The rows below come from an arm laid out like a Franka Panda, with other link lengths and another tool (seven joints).
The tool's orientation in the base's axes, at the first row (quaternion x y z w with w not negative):
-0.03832, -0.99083, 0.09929, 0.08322
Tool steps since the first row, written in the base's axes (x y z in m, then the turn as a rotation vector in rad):
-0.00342, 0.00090, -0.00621, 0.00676, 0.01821, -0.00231
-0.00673, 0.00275, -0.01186, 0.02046, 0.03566, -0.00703
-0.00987, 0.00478, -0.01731, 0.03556, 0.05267, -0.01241
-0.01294, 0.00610, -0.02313, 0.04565, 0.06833, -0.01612
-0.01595, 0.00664, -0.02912, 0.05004, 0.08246, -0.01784
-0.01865, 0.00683, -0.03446, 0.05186, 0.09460, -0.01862
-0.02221, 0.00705, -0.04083, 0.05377, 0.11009, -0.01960
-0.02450, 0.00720, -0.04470, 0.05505, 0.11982, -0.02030
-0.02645, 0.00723, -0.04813, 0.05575, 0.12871, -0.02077
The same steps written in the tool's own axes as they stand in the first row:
0.00247, 0.00194, 0.00642, -0.00533, 0.01867, -0.00240
0.00501, 0.00470, 0.01210, -0.01793, 0.03750, -0.00352
0.00742, 0.00760, 0.01752, -0.03205, 0.05611, -0.00417
0.00965, 0.00989, 0.02342, -0.04110, 0.07277, -0.00531
0.01172, 0.01146, 0.02963, -0.04438, 0.08719, -0.00709
0.01355, 0.01257, 0.03522, -0.04517, 0.09932, -0.00896
0.01607, 0.01386, 0.04195, -0.04577, 0.11477, -0.01129
0.01772, 0.01466, 0.04606, -0.04624, 0.12450, -0.01269
0.01910, 0.01527, 0.04970, -0.04618, 0.13333, -0.01405

